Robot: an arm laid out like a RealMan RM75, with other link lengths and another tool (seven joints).
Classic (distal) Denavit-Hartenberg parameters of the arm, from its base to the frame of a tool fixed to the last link. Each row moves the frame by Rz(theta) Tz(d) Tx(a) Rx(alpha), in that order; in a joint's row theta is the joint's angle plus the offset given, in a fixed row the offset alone. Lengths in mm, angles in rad.
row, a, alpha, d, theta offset
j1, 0, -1.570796, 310.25, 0
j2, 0, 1.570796, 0, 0
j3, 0, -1.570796, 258.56, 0
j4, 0, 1.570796, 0, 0
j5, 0, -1.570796, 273, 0
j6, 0, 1.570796, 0, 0
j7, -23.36, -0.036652, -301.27, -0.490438
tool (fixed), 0, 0, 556.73, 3.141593
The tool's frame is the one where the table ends.
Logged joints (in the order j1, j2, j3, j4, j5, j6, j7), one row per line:
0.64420, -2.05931, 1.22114, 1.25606, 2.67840, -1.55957, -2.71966
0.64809, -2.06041, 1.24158, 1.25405, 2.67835, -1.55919, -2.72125
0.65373, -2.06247, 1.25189, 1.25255, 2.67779, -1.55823, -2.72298
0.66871, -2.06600, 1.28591, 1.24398, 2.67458, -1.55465, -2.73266
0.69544, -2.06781, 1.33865, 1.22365, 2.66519, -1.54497, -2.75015
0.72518, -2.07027, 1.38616, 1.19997, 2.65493, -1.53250, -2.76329
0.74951, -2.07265, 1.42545, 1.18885, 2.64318, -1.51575, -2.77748
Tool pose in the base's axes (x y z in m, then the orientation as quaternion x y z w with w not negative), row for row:
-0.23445, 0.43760, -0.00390, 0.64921, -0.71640, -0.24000, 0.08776
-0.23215, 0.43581, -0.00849, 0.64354, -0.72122, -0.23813, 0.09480
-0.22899, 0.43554, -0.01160, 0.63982, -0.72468, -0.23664, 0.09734
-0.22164, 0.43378, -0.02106, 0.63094, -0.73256, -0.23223, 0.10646
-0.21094, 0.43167, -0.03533, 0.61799, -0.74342, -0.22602, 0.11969
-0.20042, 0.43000, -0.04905, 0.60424, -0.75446, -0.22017, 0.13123
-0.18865, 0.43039, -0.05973, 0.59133, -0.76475, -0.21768, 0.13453
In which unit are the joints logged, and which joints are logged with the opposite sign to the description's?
The joints are logged in radians. Opposite sign: j1, j6.
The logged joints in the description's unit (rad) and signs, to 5 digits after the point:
-0.64420, -2.05931, 1.22114, 1.25606, 2.67840, 1.55957, -2.71966
-0.64809, -2.06041, 1.24158, 1.25405, 2.67835, 1.55919, -2.72125
-0.65373, -2.06247, 1.25189, 1.25255, 2.67779, 1.55823, -2.72298
-0.66871, -2.06600, 1.28591, 1.24398, 2.67458, 1.55465, -2.73266
-0.69544, -2.06781, 1.33865, 1.22365, 2.66519, 1.54497, -2.75015
-0.72518, -2.07027, 1.38616, 1.19997, 2.65493, 1.53250, -2.76329
-0.74951, -2.07265, 1.42545, 1.18885, 2.64318, 1.51575, -2.77748

